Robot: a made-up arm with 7 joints. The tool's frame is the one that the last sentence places. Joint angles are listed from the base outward.
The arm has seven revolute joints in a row. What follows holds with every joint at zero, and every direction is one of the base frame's. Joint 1 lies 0.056 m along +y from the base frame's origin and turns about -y. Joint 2 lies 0.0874 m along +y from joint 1 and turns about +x. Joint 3 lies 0.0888 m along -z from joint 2 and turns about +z. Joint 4 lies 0.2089 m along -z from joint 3 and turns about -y. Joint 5 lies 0.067 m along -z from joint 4 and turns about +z. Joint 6 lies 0.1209 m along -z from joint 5 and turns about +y. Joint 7 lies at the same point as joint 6 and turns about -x. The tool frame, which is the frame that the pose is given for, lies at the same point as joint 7; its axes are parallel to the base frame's.
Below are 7 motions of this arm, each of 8 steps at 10 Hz.
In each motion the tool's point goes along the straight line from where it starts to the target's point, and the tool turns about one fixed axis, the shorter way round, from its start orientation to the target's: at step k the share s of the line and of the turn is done. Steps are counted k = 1, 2, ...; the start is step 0. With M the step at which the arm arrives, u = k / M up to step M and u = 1 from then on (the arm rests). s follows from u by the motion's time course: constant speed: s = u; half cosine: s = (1 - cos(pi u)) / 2; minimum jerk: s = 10 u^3 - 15 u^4 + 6 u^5.
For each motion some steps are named. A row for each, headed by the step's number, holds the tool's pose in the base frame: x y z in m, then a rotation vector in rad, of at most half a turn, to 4 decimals.
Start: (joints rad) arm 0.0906 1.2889 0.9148 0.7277 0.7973 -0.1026 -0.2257
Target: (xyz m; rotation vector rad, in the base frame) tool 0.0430 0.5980 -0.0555 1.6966 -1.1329 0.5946
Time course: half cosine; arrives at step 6
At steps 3, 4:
3: 0.0607 0.5948 -0.0376 1.4372 -1.4944 0.8607
4: 0.0518 0.5964 -0.0466 1.5756 -1.3175 0.7294

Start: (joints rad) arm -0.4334 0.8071 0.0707 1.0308 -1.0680 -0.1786 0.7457
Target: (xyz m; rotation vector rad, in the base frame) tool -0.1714 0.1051 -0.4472 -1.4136 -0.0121 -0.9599
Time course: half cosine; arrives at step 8
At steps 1, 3, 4, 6, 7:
1: 0.0270 0.4235 -0.3129 0.1648 0.2539 -1.5195
3: -0.0288 0.3339 -0.3506 -0.2996 0.1862 -1.4229
4: -0.0683 0.2706 -0.3774 -0.6196 0.1347 -1.3257
6: -0.1412 0.1536 -0.4267 -1.1883 0.0327 -1.0838
7: -0.1636 0.1177 -0.4419 -1.3557 -0.0003 -0.9934

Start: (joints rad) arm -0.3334 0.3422 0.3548 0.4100 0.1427 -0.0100 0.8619
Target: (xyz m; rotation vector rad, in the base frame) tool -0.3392 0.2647 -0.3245 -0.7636 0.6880 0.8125
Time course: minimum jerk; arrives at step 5
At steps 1, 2, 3, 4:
1: -0.0909 0.3221 -0.4268 -0.4385 -0.2485 0.2718
2: -0.1593 0.3063 -0.3986 -0.5370 0.0029 0.4259
3: -0.2555 0.2840 -0.3590 -0.6643 0.3651 0.6362
4: -0.3239 0.2682 -0.3308 -0.7463 0.6285 0.7808

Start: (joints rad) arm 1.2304 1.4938 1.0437 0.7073 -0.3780 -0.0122 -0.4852
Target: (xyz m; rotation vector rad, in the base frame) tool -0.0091 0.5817 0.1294 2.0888 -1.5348 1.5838
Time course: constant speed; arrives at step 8
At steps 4, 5, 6, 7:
4: -0.0279 0.5862 0.1056 2.0199 -1.5180 1.7412
5: -0.0232 0.5851 0.1115 2.0379 -1.5227 1.7021
6: -0.0185 0.5840 0.1175 2.0553 -1.5270 1.6628
7: -0.0138 0.5828 0.1234 2.0723 -1.5311 1.6234

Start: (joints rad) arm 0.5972 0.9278 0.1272 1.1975 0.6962 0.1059 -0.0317
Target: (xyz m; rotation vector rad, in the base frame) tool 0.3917 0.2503 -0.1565 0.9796 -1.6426 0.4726
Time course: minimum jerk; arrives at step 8
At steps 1, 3, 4, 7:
1: 0.2592 0.4466 -0.0707 0.4221 -1.8585 0.3099
3: 0.2941 0.3949 -0.0933 0.5717 -1.8110 0.3546
4: 0.3243 0.3500 -0.1129 0.7000 -1.7644 0.3923
7: 0.3895 0.2535 -0.1551 0.9708 -1.6469 0.4701

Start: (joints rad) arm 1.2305 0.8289 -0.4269 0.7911 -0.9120 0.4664 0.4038
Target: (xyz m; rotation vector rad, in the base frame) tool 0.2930 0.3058 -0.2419 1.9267 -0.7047 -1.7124
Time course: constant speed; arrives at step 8
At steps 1, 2, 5, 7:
1: 0.3453 0.4082 -0.0266 1.4960 -0.6813 -0.6529
2: 0.3379 0.3936 -0.0574 1.5699 -0.6929 -0.7959
5: 0.3154 0.3497 -0.1496 1.7687 -0.7124 -1.2413
7: 0.3005 0.3204 -0.2111 1.8792 -0.7107 -1.5524

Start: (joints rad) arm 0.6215 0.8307 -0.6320 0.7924 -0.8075 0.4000 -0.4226
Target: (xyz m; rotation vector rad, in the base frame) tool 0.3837 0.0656 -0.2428 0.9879 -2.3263 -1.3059
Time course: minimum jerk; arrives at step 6
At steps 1, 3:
1: 0.2938 0.3952 -0.2209 1.7877 -0.7221 -1.0545
3: 0.3371 0.2365 -0.2315 1.5145 -1.5171 -1.2330

